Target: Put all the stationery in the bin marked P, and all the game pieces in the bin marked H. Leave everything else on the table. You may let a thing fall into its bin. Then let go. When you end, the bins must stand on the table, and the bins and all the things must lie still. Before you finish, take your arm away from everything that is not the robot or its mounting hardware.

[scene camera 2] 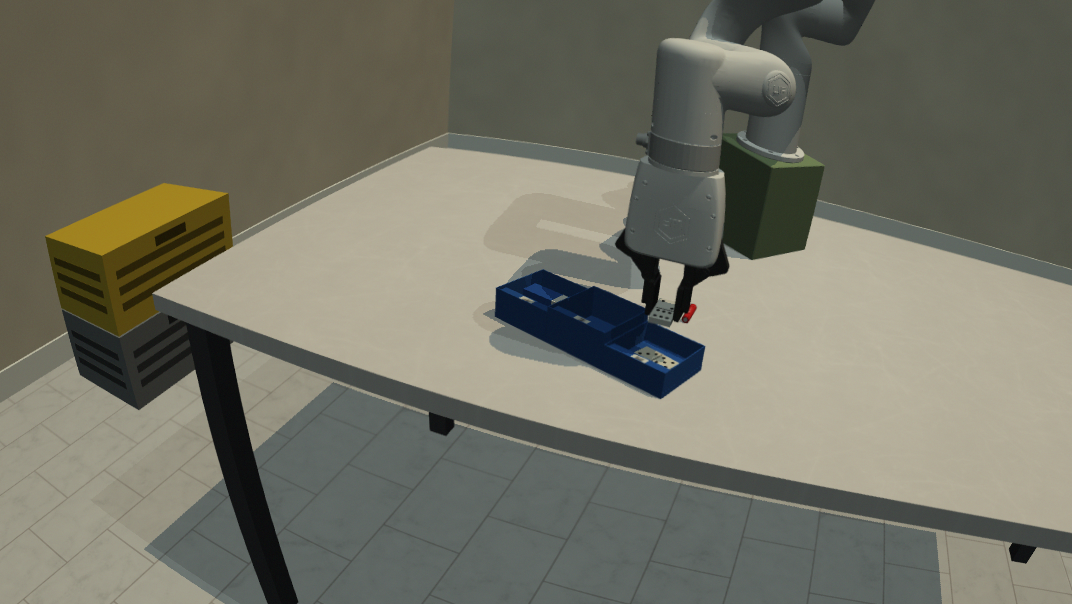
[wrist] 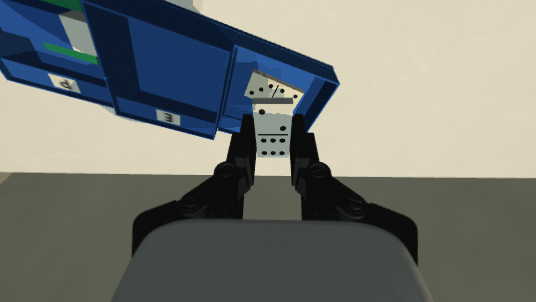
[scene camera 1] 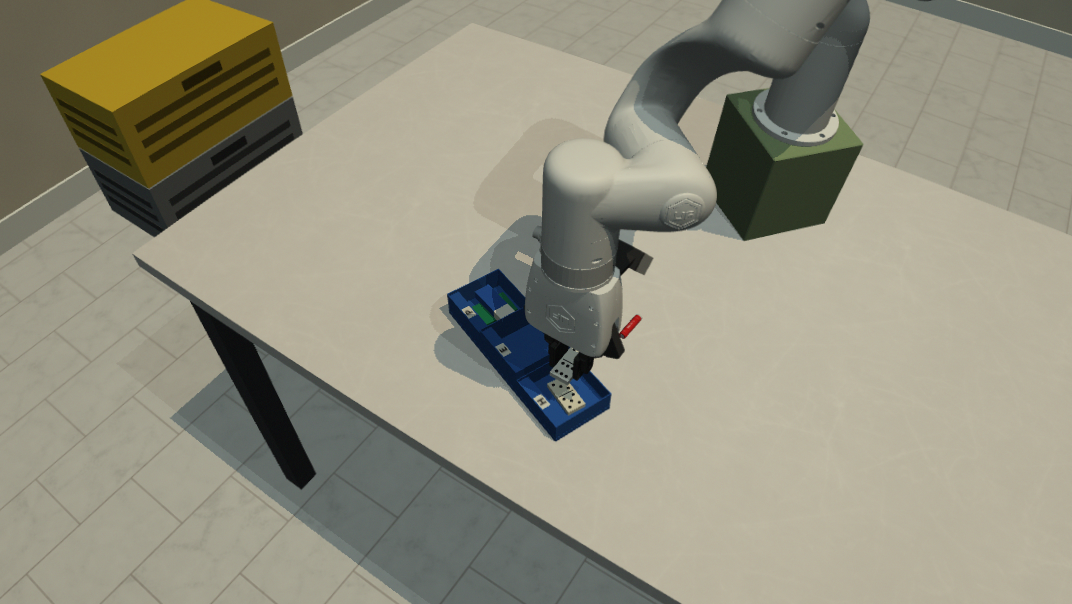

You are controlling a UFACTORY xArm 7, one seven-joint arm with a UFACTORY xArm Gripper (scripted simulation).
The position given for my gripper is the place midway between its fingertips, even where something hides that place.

Note:
I see my gripper (scene camera 2: 664,313), a white domino (scene camera 1: 568,398) and a white domino (wrist: 272,117).
My gripper also shows in the wrist view (wrist: 273,129) and in scene camera 1 (scene camera 1: 570,365).

